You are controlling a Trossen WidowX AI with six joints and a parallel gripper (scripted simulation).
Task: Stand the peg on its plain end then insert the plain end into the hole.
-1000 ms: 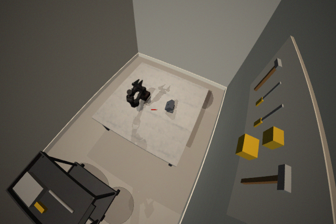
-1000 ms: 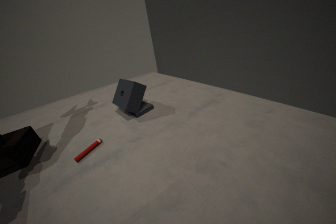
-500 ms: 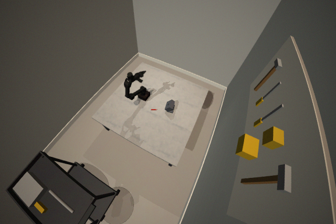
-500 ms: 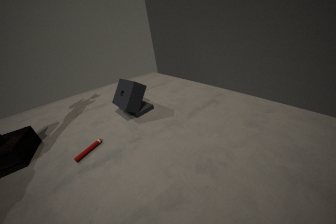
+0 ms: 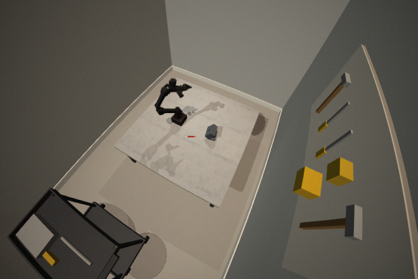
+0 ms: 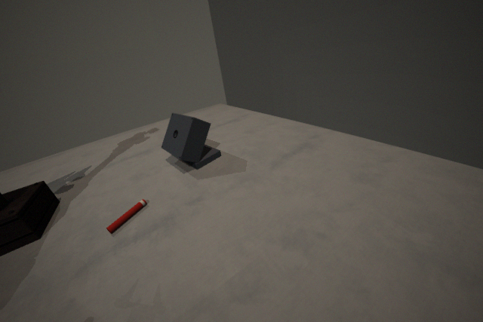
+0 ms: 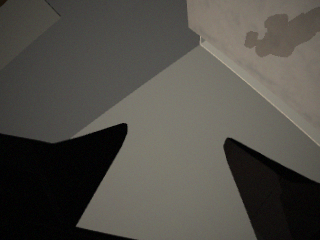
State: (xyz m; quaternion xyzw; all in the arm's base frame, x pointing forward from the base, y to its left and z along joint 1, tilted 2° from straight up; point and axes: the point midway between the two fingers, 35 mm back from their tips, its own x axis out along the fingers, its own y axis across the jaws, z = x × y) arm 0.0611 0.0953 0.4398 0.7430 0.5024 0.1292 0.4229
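The red peg lies 190 mm ahead of my gripper tip, 180 mm to the right of it and 490 mm below it. Also, from my gripper tip: grey sloped panel 330 mm ahead, 30 mm to the right, 420 mm below.
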